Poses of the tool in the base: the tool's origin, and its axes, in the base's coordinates. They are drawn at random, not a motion.
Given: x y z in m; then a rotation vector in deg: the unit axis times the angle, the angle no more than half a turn.
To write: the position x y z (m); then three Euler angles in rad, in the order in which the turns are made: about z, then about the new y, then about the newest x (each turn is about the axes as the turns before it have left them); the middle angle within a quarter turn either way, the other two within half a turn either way. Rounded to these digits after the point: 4 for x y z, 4 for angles.
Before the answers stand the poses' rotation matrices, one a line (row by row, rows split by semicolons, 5 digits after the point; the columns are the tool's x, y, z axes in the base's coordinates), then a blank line. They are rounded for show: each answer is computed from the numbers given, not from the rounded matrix.
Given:
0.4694 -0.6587 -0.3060 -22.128 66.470 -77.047
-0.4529 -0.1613 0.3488 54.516 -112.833 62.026
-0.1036 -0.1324 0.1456 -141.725 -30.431 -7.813
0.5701 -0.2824 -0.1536 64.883 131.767 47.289
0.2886 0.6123 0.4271 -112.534 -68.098 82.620
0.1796 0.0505 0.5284 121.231 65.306 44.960
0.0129 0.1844 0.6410 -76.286 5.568 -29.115
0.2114 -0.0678 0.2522 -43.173 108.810 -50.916
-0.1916 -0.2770 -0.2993 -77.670 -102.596 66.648
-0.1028 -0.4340 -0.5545 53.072 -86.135 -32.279
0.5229 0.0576 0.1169 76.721 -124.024 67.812
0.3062 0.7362 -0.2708 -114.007 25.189 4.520
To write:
-0.18803 0.54871 0.81459; -0.88623 0.26272 -0.38154; -0.42337 -0.79366 0.43689
-0.49589 -0.84122 -0.21551; -0.26884 0.38470 -0.88303; 0.82572 -0.37995 -0.41692
0.91471 0.40339 -0.02407; 0.34191 -0.74079 0.57821; 0.21542 -0.53712 -0.81553
-0.56493 0.54976 0.61532; 0.81556 0.48529 0.31520; -0.12533 0.67990 -0.72252
0.09312 0.38424 -0.91853; 0.82826 -0.54186 -0.14270; -0.55254 -0.74749 -0.36871
0.45544 0.50717 0.73168; 0.86450 -0.44826 -0.22740; 0.21265 0.73610 -0.64260
0.88743 0.29773 0.35188; -0.40656 0.14586 0.90191; 0.21720 -0.94344 0.25049
-0.42666 -0.14861 0.89212; -0.78015 0.55947 -0.27991; -0.45752 -0.81542 -0.35464
-0.29598 0.42561 -0.85514; 0.95430 0.09307 -0.28398; -0.04128 -0.90011 -0.43370
0.04047 -0.22652 -0.97317; -0.81030 0.56243 -0.16461; 0.58462 0.79522 -0.16078
-0.50206 -0.85377 0.13790; -0.57687 0.21181 -0.78889; 0.64433 -0.47562 -0.59886
0.93037 -0.33984 0.13756; -0.27081 -0.38410 0.88268; -0.24714 -0.85847 -0.44939

0.4694 -0.6587 -0.3060 -1.7799 0.4372 -1.0676
-0.4529 -0.1613 0.3488 -2.6448 -0.9715 -2.4026
-0.1036 -0.1324 0.1456 0.3577 -0.2171 -2.5592
0.5701 -0.2824 -0.1536 2.1766 0.1257 2.3866
0.2886 0.6123 0.4271 1.4588 0.5854 -2.0290
0.1796 0.0505 0.5284 1.0859 -0.2143 2.2885
0.0129 0.1844 0.6410 -0.4296 -0.2189 -1.3113
0.2114 -0.0678 0.2522 -2.0713 0.4752 -1.9810
-0.1916 -0.2770 -0.2993 1.8715 0.0413 -2.0198
-0.1028 -0.4340 -0.5545 -1.5209 -0.6244 1.7703
0.5229 0.0576 0.1169 -2.2870 -0.7001 -2.4704
0.3062 0.7362 -0.2708 -0.2833 0.2497 -2.0530

